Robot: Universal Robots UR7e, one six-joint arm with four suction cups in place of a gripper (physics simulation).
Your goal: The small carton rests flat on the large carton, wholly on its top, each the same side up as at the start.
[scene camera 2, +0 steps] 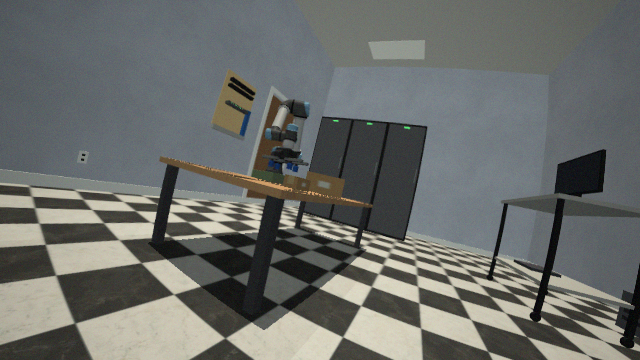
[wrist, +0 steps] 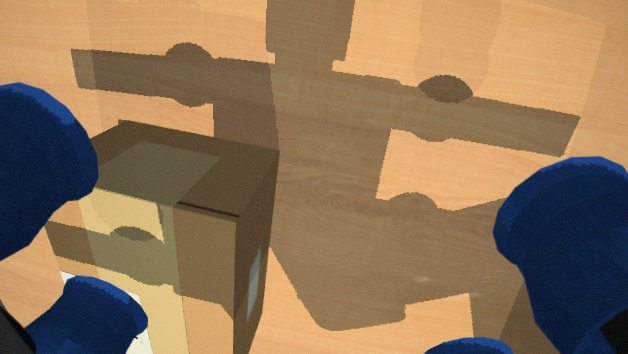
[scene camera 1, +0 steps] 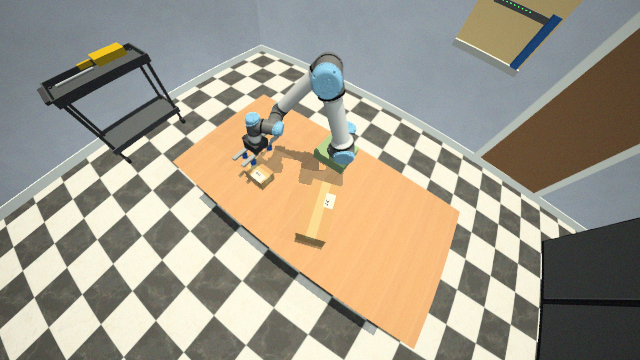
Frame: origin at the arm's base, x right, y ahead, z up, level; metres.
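Seen in the pictures: hand, its tool point: [scene camera 2: 282, 168] [wrist: 283, 279]; arm's base, origin of its link: [scene camera 2: 273, 173].
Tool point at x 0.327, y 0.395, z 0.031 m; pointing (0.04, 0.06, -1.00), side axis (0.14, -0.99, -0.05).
Note:
Offsets run from my tool point to a thing's top centre. Level surfaces: height alone.
The small carton @[dz -0.028, dx -0.089, dy +0.069 m] [scene camera 1: 259, 176] [scene camera 2: 296, 182] [wrist: 207, 250] stands on the table @[dz -0.102 m] [scene camera 1: 390, 250], with a white label and a pale tape strip on its top. The large carton @[dz +0.050, dx -0.516, dy +0.012 m] [scene camera 1: 316, 215] [scene camera 2: 325, 184] is long, with a tape strip and a white label, and stands apart from the small one on the table. My gripper [scene camera 1: 256, 154] [scene camera 2: 283, 166], four blue suction cups on grey bars, hangs above the table beside the small carton. Two cups show over or near the carton's left part in the wrist view; the others are off to its right. No carton hangs from the cups.
The arm stands on a green base block [scene camera 1: 327, 156] behind the cartons. A dark cart [scene camera 1: 105, 81] with yellow boxes stands at the left, off the table. Dark cabinets [scene camera 1: 590, 270] [scene camera 2: 367, 175] and a desk with a monitor [scene camera 2: 580, 172] stand away from the table.

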